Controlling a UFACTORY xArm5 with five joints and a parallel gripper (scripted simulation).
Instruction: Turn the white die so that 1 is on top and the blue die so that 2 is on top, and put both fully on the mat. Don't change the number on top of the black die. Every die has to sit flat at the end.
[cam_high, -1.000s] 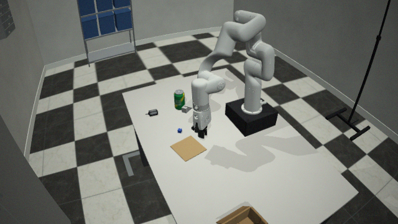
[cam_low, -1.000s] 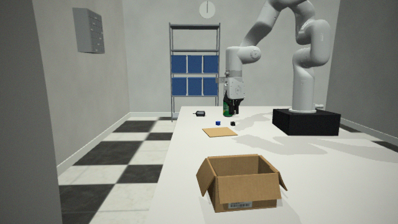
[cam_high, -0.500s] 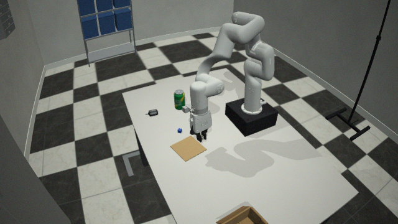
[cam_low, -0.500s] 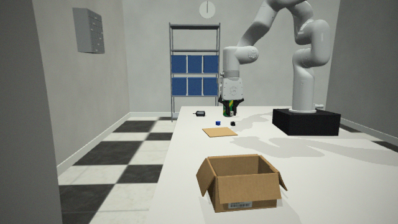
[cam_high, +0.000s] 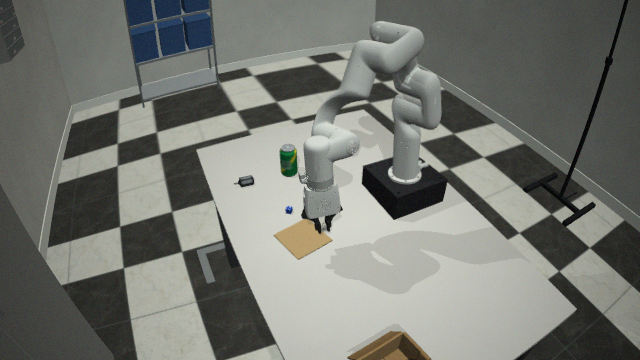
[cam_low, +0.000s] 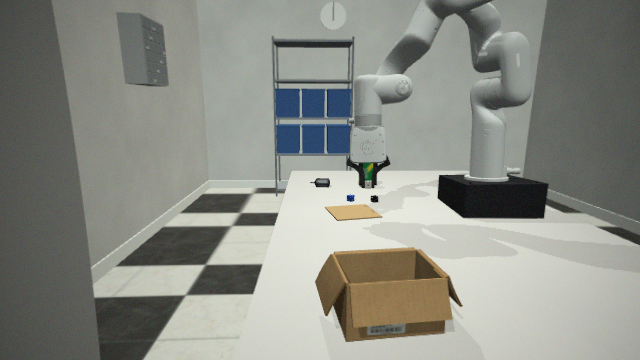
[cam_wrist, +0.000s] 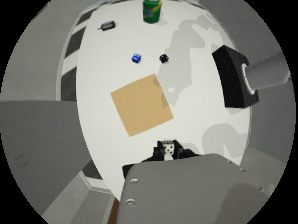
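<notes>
Right now the tan mat is 12 cm below my hand, 8 cm to the right of it and 4 cm ahead of it. Also, from my hand: blue die: 22 cm to the right, 11 cm below, 3 cm ahead; black die: 22 cm to the right, 11 cm below, 5 cm behind; white die: 1 cm below.
</notes>
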